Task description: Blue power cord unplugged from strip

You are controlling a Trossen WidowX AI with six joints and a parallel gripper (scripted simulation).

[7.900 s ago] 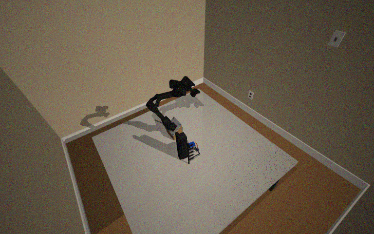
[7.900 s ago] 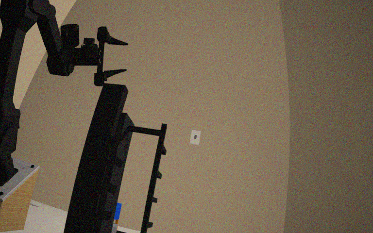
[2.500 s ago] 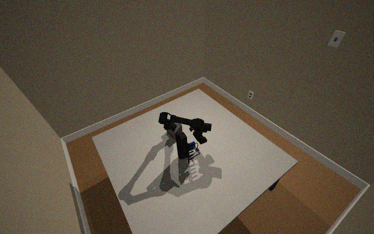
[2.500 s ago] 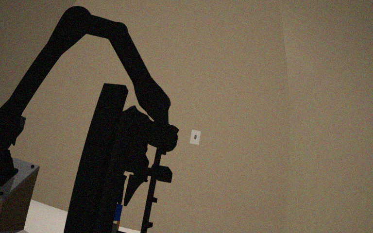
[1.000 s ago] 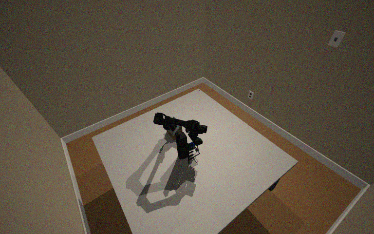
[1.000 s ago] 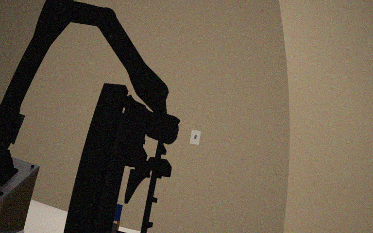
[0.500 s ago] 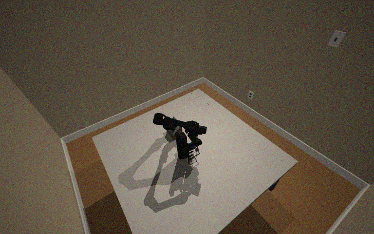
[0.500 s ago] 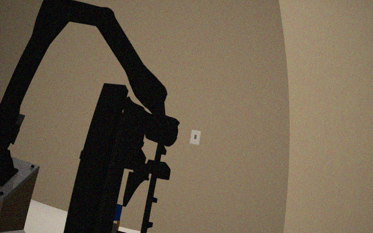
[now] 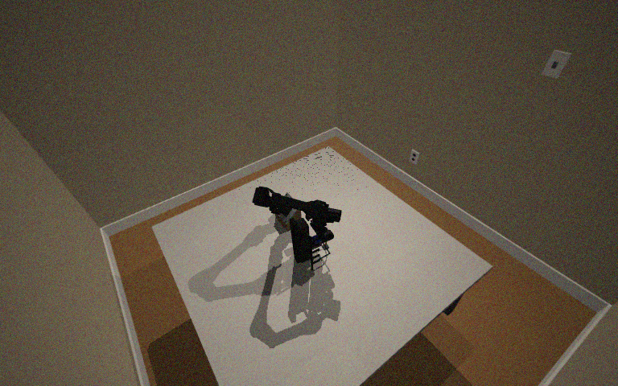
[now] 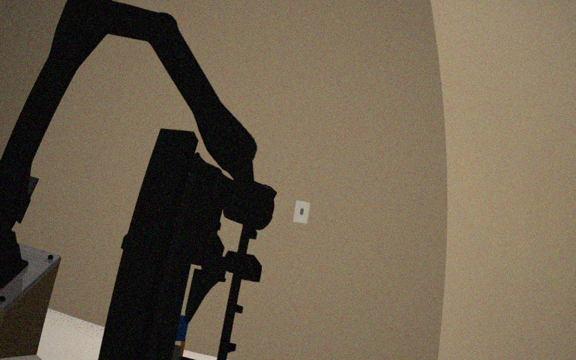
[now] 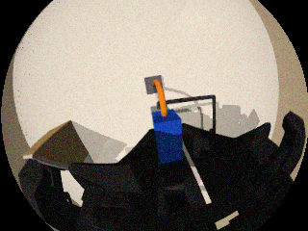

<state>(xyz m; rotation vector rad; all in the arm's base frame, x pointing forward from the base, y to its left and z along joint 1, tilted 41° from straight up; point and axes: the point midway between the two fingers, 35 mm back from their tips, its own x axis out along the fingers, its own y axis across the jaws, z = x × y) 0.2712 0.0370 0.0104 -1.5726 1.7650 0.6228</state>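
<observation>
The blue plug is 3 cm to the right of my gripper tip. The rest, counted from my gripper tip: black slab (10 cm to the right, 2 cm behind, 2 cm above).
</observation>
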